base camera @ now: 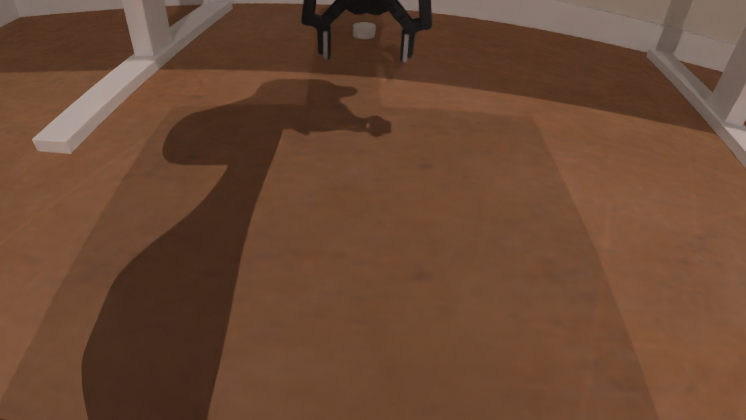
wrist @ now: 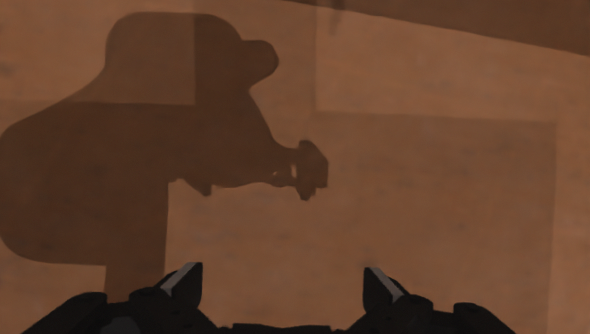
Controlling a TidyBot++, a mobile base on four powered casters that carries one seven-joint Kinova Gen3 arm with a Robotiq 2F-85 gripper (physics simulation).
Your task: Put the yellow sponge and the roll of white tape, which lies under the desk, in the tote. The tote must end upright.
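Places are measured from the arm's base along level axes (x ahead, y left, z up), in centimetres.
Pixels of known places: gripper, fingertip midpoint: (base camera: pixel 365 58) (wrist: pixel 283 283).
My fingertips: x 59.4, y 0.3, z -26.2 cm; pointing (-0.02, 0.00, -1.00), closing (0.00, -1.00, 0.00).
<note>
Ahead of a thing's pixels: the offset from my fingertips to its top centre. "pt": to the spot under its first point. Level surfaces: height alone.
The roll of white tape @(dx +44.7, dy +0.9, dz -11.1 cm) (base camera: pixel 363 30) lies on the floor near the back wall, in the desk's shadow, at the top middle of the base camera view. My gripper (base camera: pixel 364 58) (wrist: pixel 283 283) is open and empty, pointing down above the floor. In the base camera view the tape shows between its fingers but farther back. The tape does not show in the wrist view. The yellow sponge and the tote do not show in either view.
A white desk leg with its long foot (base camera: pixel 104 101) stands at the left, and another desk foot @(pt dx +26.9, dy -74.3, dz -11.3 cm) (base camera: pixel 694 96) is at the right. The white baseboard (base camera: pixel 574 33) runs along the back wall. The arm's shadow falls on the brown floor @(dz -13.5 cm) (base camera: pixel 417 234) (wrist: pixel 425 225).
</note>
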